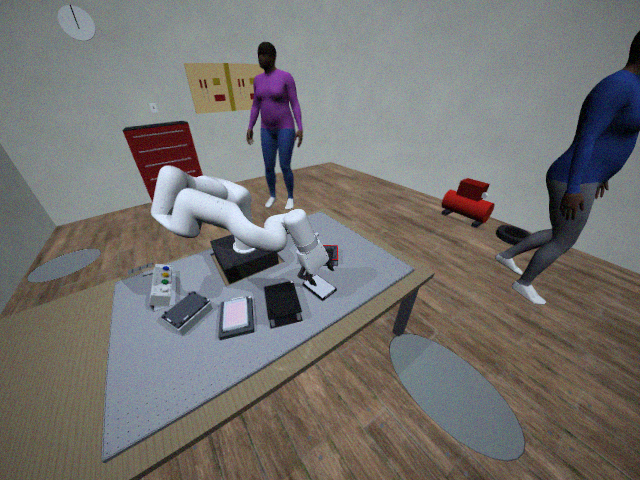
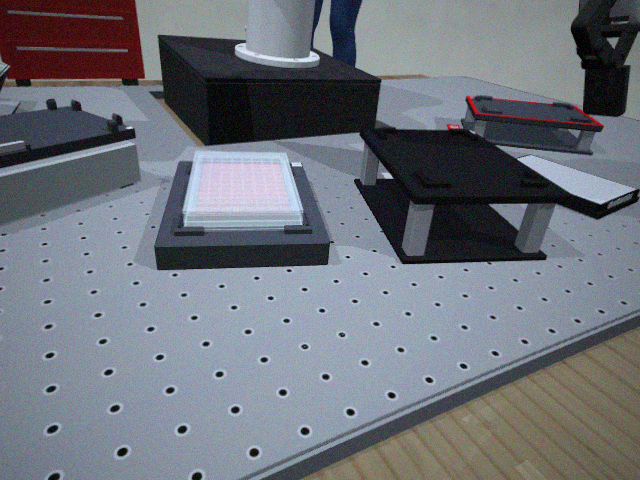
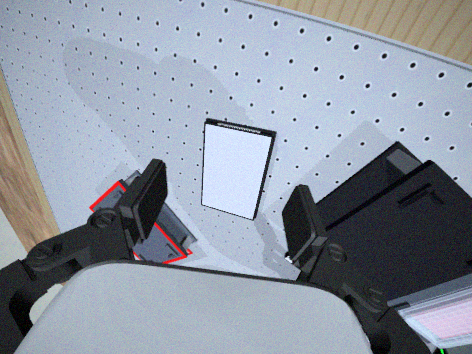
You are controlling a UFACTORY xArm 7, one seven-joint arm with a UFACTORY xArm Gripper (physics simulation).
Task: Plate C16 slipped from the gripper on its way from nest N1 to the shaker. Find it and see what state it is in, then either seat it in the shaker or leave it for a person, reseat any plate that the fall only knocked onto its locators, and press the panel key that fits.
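Frame: origin at the arm's base, x back, y up, z left, level; metres.
Seen in the pictures: gripper, between the fingertips: [image 1: 322, 276] [image 2: 636, 95] [image 3: 229, 188]; arm's base, origin of its link: [image 1: 246, 245] [image 2: 277, 58].
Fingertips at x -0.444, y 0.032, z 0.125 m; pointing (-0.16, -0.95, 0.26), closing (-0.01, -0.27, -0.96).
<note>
Pixels of each thing's top centre, then the offset from my fingertips to it. "*": a spot on its surface instead.
- thin black plate with a white top, centre of its top: [image 2: 561, 176] [image 3: 231, 176] [image 1: 319, 285] dx +0.049, dy -0.097, dz +0.020 m
- empty raised black nest, centre of its top: [image 2: 450, 149] [image 3: 389, 262] [image 1: 281, 297] dx +0.055, dy -0.046, dz -0.159 m
- clear pink plate, centre of its top: [image 2: 243, 177] [image 1: 235, 311] dx +0.126, dy -0.073, dz -0.323 m
- low dark nest, centre of its top: [image 2: 243, 188] [image 3: 468, 314] [image 1: 235, 313] dx +0.126, dy -0.084, dz -0.323 m
- apparent shaker, a spot on its surface: [image 2: 67, 180] * dx +0.203, dy -0.087, dz -0.445 m
- key panel, centre of its top: [image 1: 157, 276] dx +0.473, dy -0.027, dz -0.523 m
- raised nest with a red rim, centre of its top: [image 2: 529, 105] [image 3: 133, 234] [image 1: 321, 251] dx +0.201, dy -0.065, dz +0.161 m
A thin black plate with a white top [image 1: 320, 287] [image 2: 578, 178] [image 3: 235, 170] lies flat on the perforated board beside the empty raised black nest [image 1: 282, 303] [image 2: 460, 160] [image 3: 400, 230]. A label strip shows on its end; I cannot read it. My gripper [image 1: 320, 274] [image 2: 605, 98] [image 3: 229, 188] is open and empty above this plate. A clear pink plate [image 1: 236, 313] [image 2: 242, 191] [image 3: 450, 317] rests on a low dark nest [image 2: 242, 255]; whether it is fully down is unclear. The apparent shaker [image 1: 185, 308] [image 2: 67, 180] carries no plate. The key panel [image 1: 161, 289] has blue, yellow and green keys.
A raised nest with a red rim [image 1: 333, 253] [image 2: 537, 111] [image 3: 155, 246] stands behind the white-topped plate, with no plate on top. The arm's black base block [image 2: 289, 105] stands behind the nests. Two people, in purple [image 1: 276, 98] and blue [image 1: 594, 129] tops, stand beyond the table.
</note>
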